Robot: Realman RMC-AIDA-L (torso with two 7-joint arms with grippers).
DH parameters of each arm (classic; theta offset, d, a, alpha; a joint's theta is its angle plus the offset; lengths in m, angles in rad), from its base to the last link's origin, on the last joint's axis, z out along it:
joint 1: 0 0.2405 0 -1.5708
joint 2: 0 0 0 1.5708
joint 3: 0 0.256 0 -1.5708
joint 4: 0 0 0 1.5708
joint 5: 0 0.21 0 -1.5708
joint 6: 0 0 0 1.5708
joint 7: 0 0.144 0 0
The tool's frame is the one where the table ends.
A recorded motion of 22 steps. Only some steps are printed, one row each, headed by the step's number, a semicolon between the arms.
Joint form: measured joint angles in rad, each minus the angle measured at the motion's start. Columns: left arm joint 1, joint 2, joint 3, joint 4, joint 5, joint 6, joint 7; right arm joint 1, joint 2, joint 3, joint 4, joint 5, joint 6, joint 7.
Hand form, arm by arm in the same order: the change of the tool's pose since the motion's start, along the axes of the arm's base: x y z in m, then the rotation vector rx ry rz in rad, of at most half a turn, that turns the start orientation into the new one. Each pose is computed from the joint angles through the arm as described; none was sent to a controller.
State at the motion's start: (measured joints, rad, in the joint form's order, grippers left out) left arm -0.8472 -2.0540 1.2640 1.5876 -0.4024 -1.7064 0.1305; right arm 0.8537 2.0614 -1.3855 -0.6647 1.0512 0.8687 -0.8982
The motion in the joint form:
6: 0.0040 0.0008 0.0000 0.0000 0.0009 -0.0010 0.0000; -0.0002 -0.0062 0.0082 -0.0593 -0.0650 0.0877 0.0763
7: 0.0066 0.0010 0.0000 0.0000 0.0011 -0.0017 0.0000; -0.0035 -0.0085 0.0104 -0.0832 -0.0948 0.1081 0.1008
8: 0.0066 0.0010 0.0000 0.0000 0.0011 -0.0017 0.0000; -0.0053 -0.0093 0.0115 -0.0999 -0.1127 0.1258 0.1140
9: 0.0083 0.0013 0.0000 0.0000 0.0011 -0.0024 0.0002; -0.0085 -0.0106 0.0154 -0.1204 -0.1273 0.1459 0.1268
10: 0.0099 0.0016 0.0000 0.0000 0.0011 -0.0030 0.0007; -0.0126 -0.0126 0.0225 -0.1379 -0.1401 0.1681 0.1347
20: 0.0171 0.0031 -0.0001 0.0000 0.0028 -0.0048 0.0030; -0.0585 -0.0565 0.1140 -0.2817 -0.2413 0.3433 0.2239
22: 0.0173 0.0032 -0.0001 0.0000 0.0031 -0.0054 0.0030; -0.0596 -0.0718 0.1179 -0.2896 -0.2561 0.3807 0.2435
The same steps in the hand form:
6: -0.0018 -0.0003 0.0003 0.0005 0.0016 0.0048; -0.0065 -0.0037 0.0063 -0.0461 -0.0196 -0.0141
7: -0.0029 -0.0005 0.0004 0.0002 0.0021 0.0079; -0.0071 -0.0039 0.0096 -0.0494 -0.0355 -0.0164
8: -0.0029 -0.0005 0.0004 0.0002 0.0021 0.0079; -0.0082 -0.0047 0.0115 -0.0559 -0.0458 -0.0152
9: -0.0037 -0.0007 0.0005 -0.0001 0.0027 0.0099; -0.0097 -0.0053 0.0142 -0.0609 -0.0512 -0.0145
10: -0.0044 -0.0009 0.0006 -0.0005 0.0033 0.0114; -0.0101 -0.0061 0.0173 -0.0673 -0.0562 -0.0152
20: -0.0077 -0.0014 0.0012 -0.0005 0.0073 0.0184; 0.0003 -0.0073 0.0621 -0.0602 -0.0920 -0.0848
22: -0.0079 -0.0014 0.0012 -0.0007 0.0078 0.0191; 0.0045 -0.0087 0.0690 -0.0736 -0.1119 -0.1077

